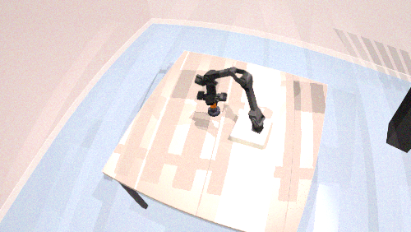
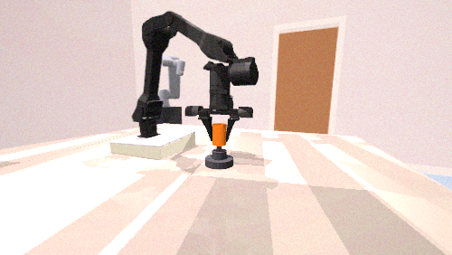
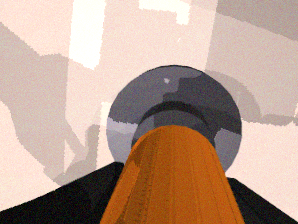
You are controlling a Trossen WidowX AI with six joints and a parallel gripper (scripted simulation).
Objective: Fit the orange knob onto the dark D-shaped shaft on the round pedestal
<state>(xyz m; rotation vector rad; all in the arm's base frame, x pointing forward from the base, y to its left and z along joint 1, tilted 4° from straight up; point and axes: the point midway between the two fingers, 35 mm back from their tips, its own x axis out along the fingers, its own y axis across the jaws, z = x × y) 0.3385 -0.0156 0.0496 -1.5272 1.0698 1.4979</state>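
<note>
Now: gripper tip 2 cm below the orange knob. Also, from my gripper tip: pedestal (4 cm below).
</note>
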